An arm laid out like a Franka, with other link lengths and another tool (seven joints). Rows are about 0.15 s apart.
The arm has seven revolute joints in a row. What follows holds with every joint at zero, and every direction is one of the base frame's.
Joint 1 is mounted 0.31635 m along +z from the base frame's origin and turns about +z.
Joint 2 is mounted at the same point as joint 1 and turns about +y.
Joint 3 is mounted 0.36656 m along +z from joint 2 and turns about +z.
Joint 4 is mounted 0.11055 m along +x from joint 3 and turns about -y.
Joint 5 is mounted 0.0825 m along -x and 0.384 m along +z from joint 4 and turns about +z.
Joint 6 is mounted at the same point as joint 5 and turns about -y.
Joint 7 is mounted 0.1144 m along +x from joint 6 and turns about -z.
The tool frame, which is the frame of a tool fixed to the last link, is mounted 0.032 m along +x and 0.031 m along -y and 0.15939 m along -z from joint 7; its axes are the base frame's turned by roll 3.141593, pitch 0.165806 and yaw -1.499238 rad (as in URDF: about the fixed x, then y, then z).
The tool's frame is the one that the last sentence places.
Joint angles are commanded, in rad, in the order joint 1, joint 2, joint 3, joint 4, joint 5, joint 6, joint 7. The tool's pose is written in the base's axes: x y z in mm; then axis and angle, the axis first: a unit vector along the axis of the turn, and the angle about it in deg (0 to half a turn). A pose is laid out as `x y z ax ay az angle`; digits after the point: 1 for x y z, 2 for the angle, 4 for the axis.
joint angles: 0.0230, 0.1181, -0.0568, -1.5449, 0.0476, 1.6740, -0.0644
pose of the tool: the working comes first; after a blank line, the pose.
Where each joint sits with the arm in this pose, in the base's axes (m; each line is computed from the numbers above, not from the rounded line before):
joint 1: 0.0000 0.0000 0.3164
joint 2: 0.0000 0.0000 0.3164
joint 3: 0.0432 0.0010 0.6804
joint 4: 0.1529 -0.0028 0.6674
joint 5: 0.5426 -0.0155 0.7142
joint 6: 0.5426 -0.0155 0.7142
joint 7: 0.6570 -0.0198 0.7155
the tool: 0.6918 -0.0436 0.5554

691.8 -43.6 555.4 -0.7395 0.6695 0.0703 171.43
